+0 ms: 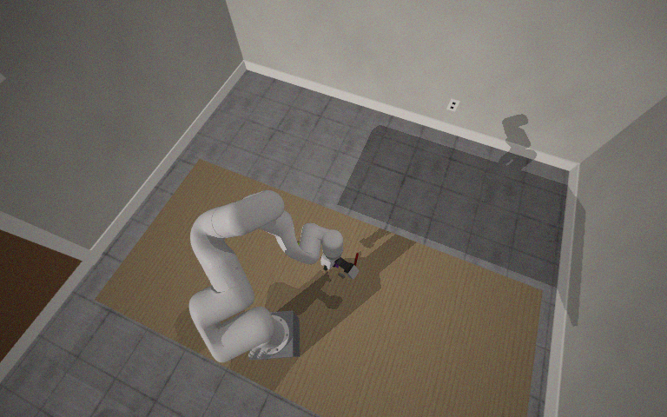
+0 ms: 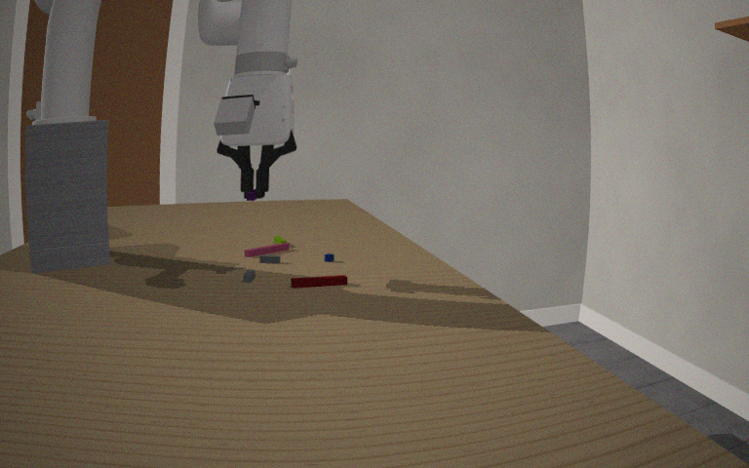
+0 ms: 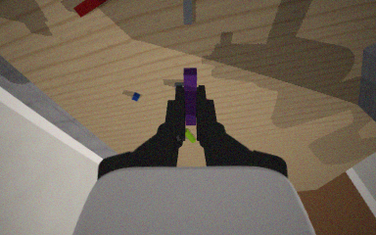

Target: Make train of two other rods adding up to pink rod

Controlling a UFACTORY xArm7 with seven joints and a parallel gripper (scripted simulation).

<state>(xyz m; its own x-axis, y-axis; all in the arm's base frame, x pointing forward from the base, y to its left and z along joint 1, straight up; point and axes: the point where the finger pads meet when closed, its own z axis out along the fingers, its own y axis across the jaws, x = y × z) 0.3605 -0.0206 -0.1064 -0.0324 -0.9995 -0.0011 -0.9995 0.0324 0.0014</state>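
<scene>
Right now the grey rod is 10 mm ahead of my hand, 60 mm to the left of it and 120 mm below it. From my hand the other things lie so: purple rod (20 mm below); then blue rod (100 mm ahead, 80 mm to the left, 120 mm below); then red rod (90 mm ahead, 70 mm to the right, 120 mm below).
</scene>
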